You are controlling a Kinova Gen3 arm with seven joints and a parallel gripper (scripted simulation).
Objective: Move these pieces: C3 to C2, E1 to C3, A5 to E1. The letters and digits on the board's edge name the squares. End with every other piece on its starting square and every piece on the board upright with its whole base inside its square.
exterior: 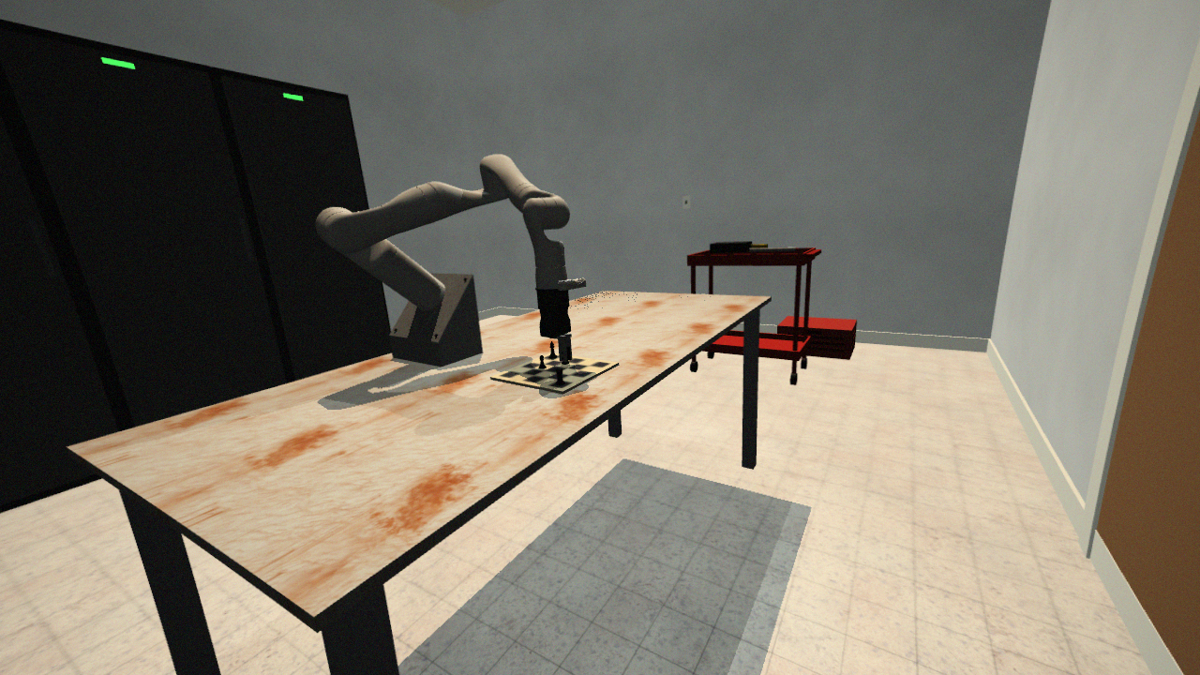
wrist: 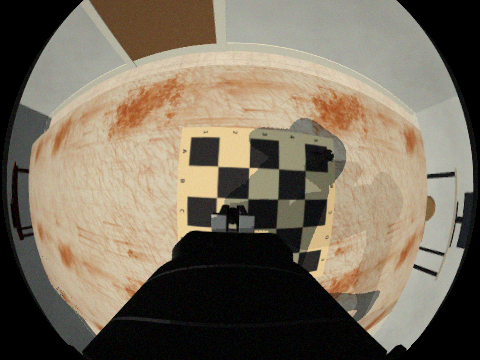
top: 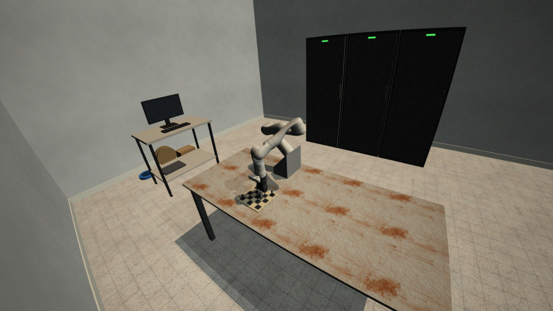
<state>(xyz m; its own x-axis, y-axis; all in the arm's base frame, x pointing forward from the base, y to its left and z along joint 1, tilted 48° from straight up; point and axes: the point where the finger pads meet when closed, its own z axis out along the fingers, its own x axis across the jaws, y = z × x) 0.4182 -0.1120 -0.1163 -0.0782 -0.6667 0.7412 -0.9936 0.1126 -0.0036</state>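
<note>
The chessboard is 4 cm to the right of my hand and 3 cm below it. Also, from my hand: black piece 6 cm ahead, 12 cm to the right, 1 cm below.
</note>
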